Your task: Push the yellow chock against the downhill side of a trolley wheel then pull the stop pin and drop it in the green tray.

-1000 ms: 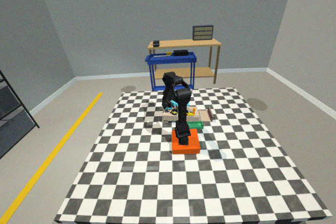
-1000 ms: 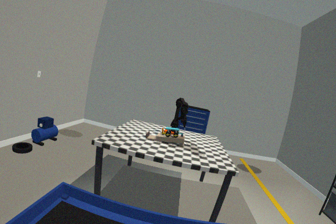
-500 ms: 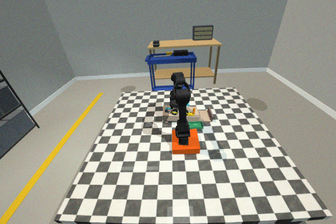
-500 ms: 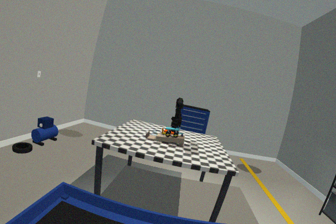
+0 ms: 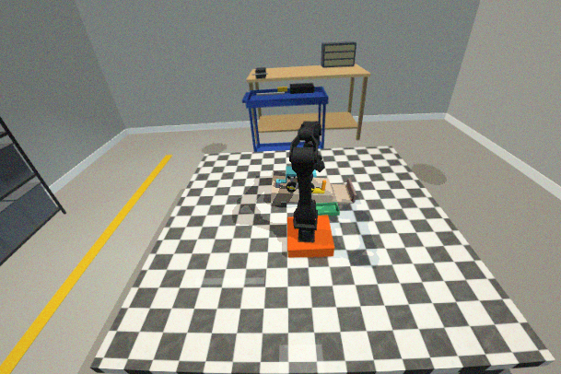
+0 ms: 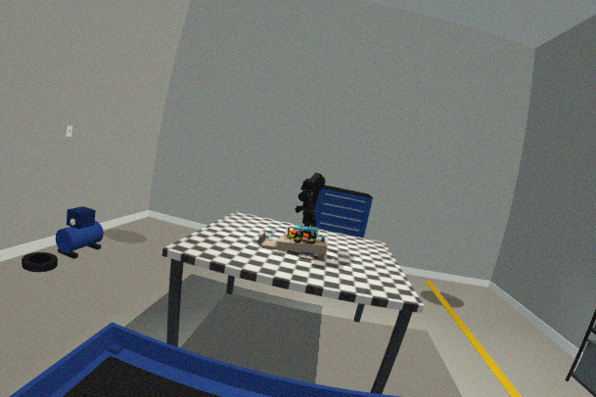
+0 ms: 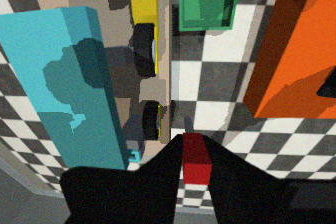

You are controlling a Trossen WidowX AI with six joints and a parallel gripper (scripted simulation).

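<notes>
Right now the green tray is 17 cm below my gripper tip, 13 cm to the right of it and 1 cm behind it. Round my gripper tip: yellow chock: 9 cm to the right, 8 cm below, 6 cm ahead; cyan trolley: 10 cm ahead, 5 cm below; red-headed stop pin: right at my gripper tip.
</notes>
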